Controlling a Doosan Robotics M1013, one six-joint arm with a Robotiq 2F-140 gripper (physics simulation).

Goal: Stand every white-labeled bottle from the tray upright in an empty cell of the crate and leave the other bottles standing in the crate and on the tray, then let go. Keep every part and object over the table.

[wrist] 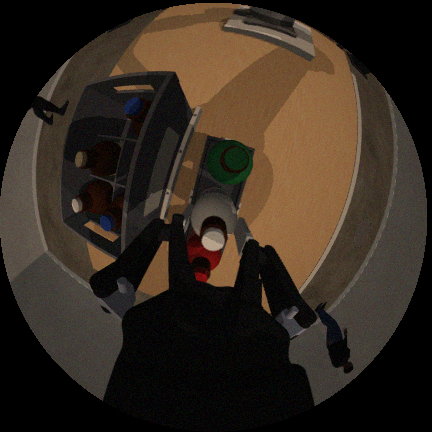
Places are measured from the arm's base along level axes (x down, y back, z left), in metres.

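Pixels of known places: gripper, between the fingertips: (213,218).
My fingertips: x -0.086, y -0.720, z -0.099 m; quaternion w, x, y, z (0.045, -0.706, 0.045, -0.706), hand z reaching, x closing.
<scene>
Behind a point stands the place of what it marks.
The white-labeled bottle (212,210) @(x -0.109, y -0.701, z -0.104 m), with a brown neck and white cap, stands upright in the narrow dark tray (227,189). My gripper (213,218) @(x -0.086, y -0.720, z -0.099 m) is shut on it, one finger pad on each side; whether its base touches the tray is hidden. A green bottle (230,162) @(x -0.129, y -0.637, z -0.092 m) stands behind it and a red bottle (203,254) @(x -0.091, y -0.785, z -0.108 m) in front, partly hidden. The dark crate (167,107) @(x -0.113, y -0.567, z -0.181 m) at the left holds several brown bottles, with two blue caps (133,106) @(x -0.132, y -0.569, z -0.222 m) (107,221) @(x -0.132, y -0.731, z -0.260 m), a beige cap (81,159) @(x -0.132, y -0.635, z -0.323 m) and a white cap (77,205) @(x -0.132, y -0.714, z -0.342 m). Their labels and some cell floors are hidden.
A pale metal rail (181,152) @(x 0.001, y -0.619, z -0.181 m) runs between the crate and the tray. The crate's tall wall faces the tray. A grey base plate (270,36) @(x 0.003, y -0.149, z -0.003 m) lies at the far edge of the wooden table (310,165) @(x 0.031, y -0.580, z 0.139 m). A person (337,340) is beyond the table at lower right.
</scene>
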